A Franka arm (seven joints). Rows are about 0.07 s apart.
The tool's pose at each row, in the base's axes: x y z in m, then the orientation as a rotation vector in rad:
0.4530 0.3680 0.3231 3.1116 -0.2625 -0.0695
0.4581 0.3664 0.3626 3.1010 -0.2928 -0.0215
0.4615 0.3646 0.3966 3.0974 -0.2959 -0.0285
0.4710 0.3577 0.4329 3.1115 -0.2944 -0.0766
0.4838 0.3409 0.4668 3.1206 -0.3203 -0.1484
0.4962 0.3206 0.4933 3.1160 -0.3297 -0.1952
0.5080 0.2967 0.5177 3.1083 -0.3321 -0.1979
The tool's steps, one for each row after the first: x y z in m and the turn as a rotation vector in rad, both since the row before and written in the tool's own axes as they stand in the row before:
0.0036 0.0016 -0.0397 -0.0055 0.0311 0.0204
0.0033 0.0021 -0.0340 -0.0036 -0.0042 0.0022
0.0101 0.0061 -0.0363 0.0117 -0.0319 -0.0024
0.0141 0.0148 -0.0343 0.0102 -0.0468 0.0152
0.0137 0.0176 -0.0277 -0.0038 -0.0297 0.0063
0.0134 0.0213 -0.0259 -0.0073 -0.0013 0.0025

